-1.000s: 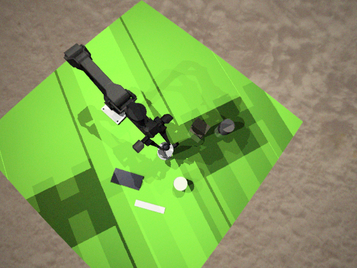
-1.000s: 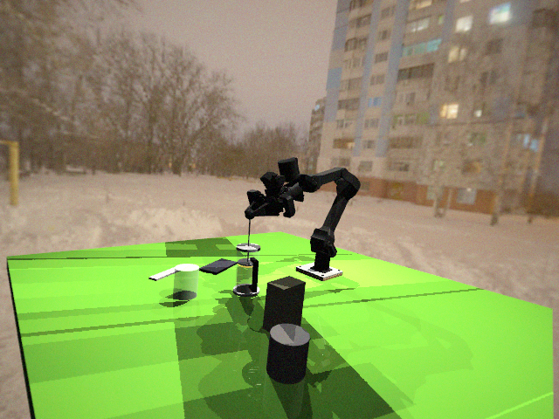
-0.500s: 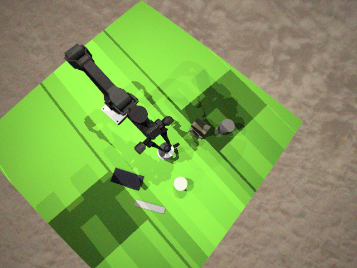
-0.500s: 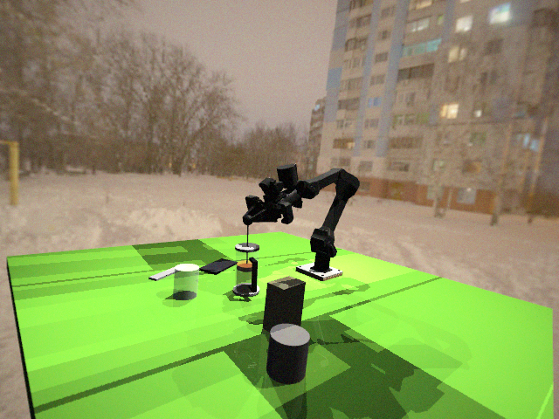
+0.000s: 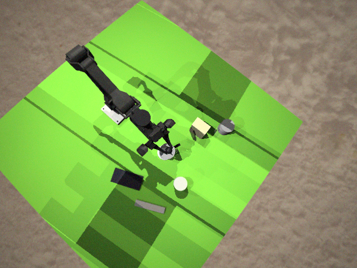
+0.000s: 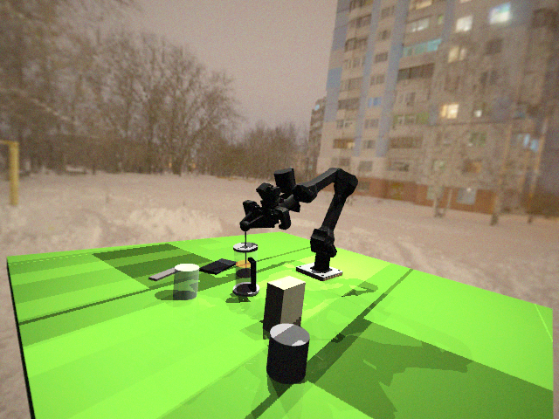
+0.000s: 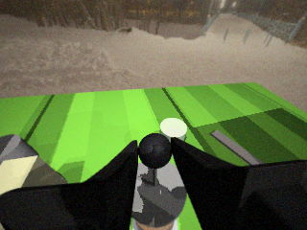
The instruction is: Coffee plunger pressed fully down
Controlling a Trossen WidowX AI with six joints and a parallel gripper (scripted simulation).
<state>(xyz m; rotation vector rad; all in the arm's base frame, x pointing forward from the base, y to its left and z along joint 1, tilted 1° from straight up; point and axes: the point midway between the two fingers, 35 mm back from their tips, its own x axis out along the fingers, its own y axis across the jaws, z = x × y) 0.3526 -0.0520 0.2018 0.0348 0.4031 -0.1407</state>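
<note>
My gripper tip is 1 cm past the coffee press, 2 cm to the right of it and 10 cm above it. Round my gripper tip: cream box 4 cm ahead, 20 cm to the left, 15 cm below; then dark flat slab 11 cm behind, 22 cm to the right, 20 cm below.
</note>
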